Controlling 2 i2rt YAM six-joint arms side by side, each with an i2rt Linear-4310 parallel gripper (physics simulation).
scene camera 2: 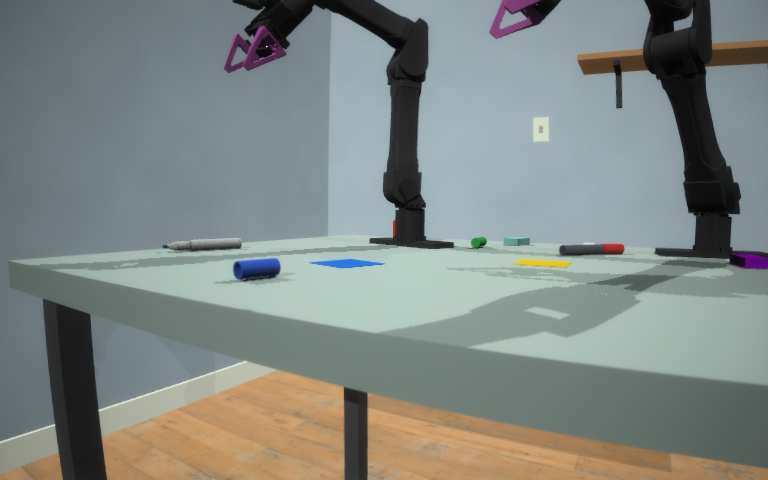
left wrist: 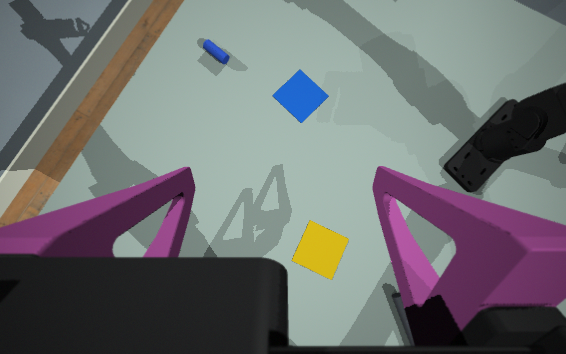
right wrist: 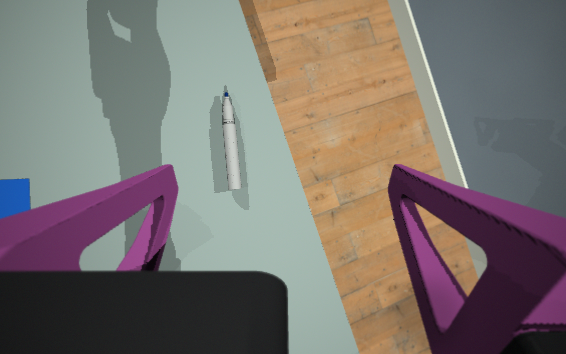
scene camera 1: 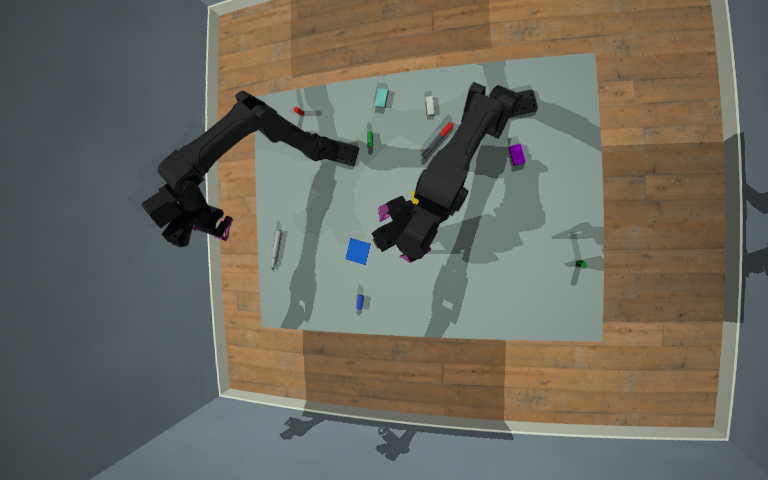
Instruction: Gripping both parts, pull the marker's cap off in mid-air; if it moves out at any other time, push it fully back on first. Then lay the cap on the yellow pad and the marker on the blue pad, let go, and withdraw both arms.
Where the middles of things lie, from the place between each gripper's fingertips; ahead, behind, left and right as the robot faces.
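Blue pad (left wrist: 299,95), from my left hand: 320 mm below, 200 mm to the right, 20 mm ahead. Blue cap (scene camera 2: 260,268), from my left hand: well below, a good way to the right, a good way ahead. Yellow pad (left wrist: 320,249): left hand 320 mm above it, 100 mm past it, 50 mm to the right of it.
Yellow pad, from my right hand: 340 mm below, 560 mm to the left. Blue cap, from my right hand: well ahead, far to the left, far below. Blue pad, from my right hand: 120 mm ahead, 300 mm to the left, 340 mm below.
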